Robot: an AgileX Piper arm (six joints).
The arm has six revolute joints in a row. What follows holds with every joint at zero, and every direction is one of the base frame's.
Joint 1 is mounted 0.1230 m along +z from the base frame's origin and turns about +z.
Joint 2 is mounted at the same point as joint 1 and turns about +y.
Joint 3 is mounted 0.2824 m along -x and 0.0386 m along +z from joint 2 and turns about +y.
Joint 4 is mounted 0.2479 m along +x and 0.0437 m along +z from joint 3 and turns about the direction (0.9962, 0, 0.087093).
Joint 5 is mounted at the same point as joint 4 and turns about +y.
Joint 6 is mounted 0.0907 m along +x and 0.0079 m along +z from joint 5 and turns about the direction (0.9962, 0, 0.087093).
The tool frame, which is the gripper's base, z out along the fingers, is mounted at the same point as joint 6; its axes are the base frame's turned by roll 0.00, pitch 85.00 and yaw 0.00 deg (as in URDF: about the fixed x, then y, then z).
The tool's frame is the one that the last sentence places.
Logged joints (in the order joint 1, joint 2, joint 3, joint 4, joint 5, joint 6), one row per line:
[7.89, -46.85, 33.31, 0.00, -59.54, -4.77]
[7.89, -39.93, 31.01, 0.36, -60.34, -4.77]
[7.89, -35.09, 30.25, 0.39, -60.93, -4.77]
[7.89, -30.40, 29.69, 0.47, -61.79, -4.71]
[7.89, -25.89, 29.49, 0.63, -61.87, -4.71]
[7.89, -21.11, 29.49, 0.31, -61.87, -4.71]
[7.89, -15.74, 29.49, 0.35, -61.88, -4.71]
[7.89, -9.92, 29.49, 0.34, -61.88, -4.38]
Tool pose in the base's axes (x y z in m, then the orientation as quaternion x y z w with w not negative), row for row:
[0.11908, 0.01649, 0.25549, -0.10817, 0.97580, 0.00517, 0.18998]
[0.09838, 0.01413, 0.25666, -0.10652, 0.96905, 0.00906, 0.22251]
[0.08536, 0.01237, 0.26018, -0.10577, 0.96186, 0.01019, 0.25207]
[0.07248, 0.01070, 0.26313, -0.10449, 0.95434, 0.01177, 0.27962]
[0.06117, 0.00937, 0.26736, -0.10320, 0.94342, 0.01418, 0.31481]
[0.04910, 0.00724, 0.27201, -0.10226, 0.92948, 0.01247, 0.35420]
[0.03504, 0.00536, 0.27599, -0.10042, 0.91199, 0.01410, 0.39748]
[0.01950, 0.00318, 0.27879, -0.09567, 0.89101, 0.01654, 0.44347]
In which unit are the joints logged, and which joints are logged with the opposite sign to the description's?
The joints are logged in degrees. Opposite sign: joint 2, joint 3, joint 5.
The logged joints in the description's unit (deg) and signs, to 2 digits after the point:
[7.89, 46.85, -33.31, 0.00, 59.54, -4.77]
[7.89, 39.93, -31.01, 0.36, 60.34, -4.77]
[7.89, 35.09, -30.25, 0.39, 60.93, -4.77]
[7.89, 30.40, -29.69, 0.47, 61.79, -4.71]
[7.89, 25.89, -29.49, 0.63, 61.87, -4.71]
[7.89, 21.11, -29.49, 0.31, 61.87, -4.71]
[7.89, 15.74, -29.49, 0.35, 61.88, -4.71]
[7.89, 9.92, -29.49, 0.34, 61.88, -4.38]

